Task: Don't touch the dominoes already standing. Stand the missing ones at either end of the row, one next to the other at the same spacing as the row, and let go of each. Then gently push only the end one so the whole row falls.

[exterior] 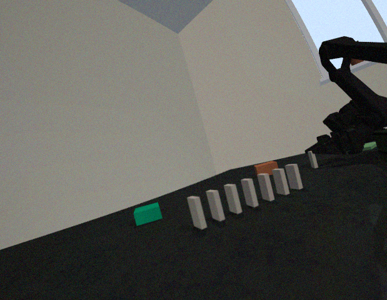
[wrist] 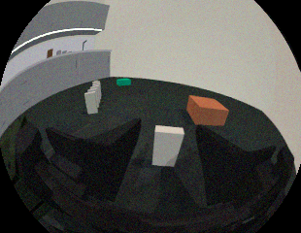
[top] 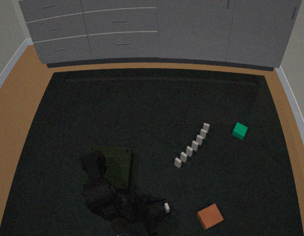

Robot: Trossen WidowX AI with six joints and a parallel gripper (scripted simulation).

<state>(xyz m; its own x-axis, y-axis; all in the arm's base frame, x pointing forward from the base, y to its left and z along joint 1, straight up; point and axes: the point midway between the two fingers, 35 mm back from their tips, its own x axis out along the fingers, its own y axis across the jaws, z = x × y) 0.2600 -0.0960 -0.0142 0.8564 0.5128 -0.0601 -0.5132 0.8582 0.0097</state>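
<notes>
Right now the orange block is 16 cm ahead of my gripper tip, 2 cm to the right of it and 3 cm below it. Also, from my gripper tip: green cube (26 cm ahead, 40 cm to the left, 4 cm below).
</notes>
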